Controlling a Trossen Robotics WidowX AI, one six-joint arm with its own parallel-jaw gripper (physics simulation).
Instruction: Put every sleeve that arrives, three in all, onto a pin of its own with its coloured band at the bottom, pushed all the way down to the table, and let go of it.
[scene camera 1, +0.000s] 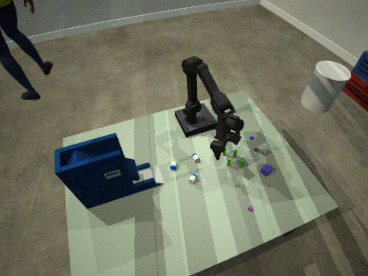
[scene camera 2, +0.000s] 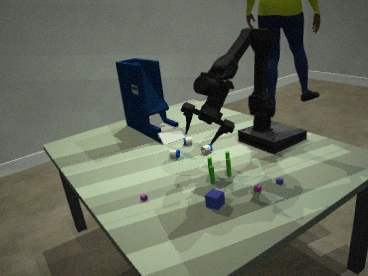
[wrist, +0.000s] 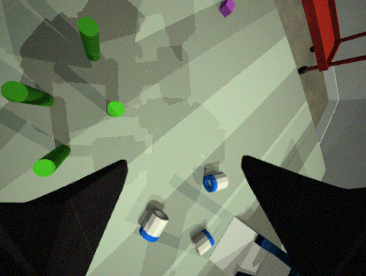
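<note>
Three white sleeves with blue bands lie on their sides on the table: one (scene camera 1: 193, 178) (scene camera 2: 174, 154) (wrist: 216, 181) farthest from the arm's base, one (scene camera 1: 196, 158) (scene camera 2: 206, 149) (wrist: 154, 224) nearer the base, and one (scene camera 1: 173, 165) (scene camera 2: 187, 141) (wrist: 203, 242) nearest the feeder. Four bare green pins stand upright in a group; in the wrist view they are a far pin (wrist: 90, 40), a left pin (wrist: 27, 94), a middle pin (wrist: 116, 109) and a near pin (wrist: 52, 161). My gripper (scene camera 2: 199, 139) (wrist: 185, 163) is open and empty above the table, between pins and sleeves; in scene camera 1 its fingers partly overlap.
A blue feeder (scene camera 1: 95, 175) (scene camera 2: 137, 100) with a pale ramp stands beyond the sleeves. A large blue cube (scene camera 1: 266, 170) (scene camera 2: 215, 199), a purple cube (scene camera 1: 250, 208) (scene camera 2: 144, 197) (wrist: 227, 7), a pink cube (scene camera 1: 256, 149) (scene camera 2: 257, 188) and a small blue cube (scene camera 1: 251, 137) (scene camera 2: 279, 181) lie around the pins.
</note>
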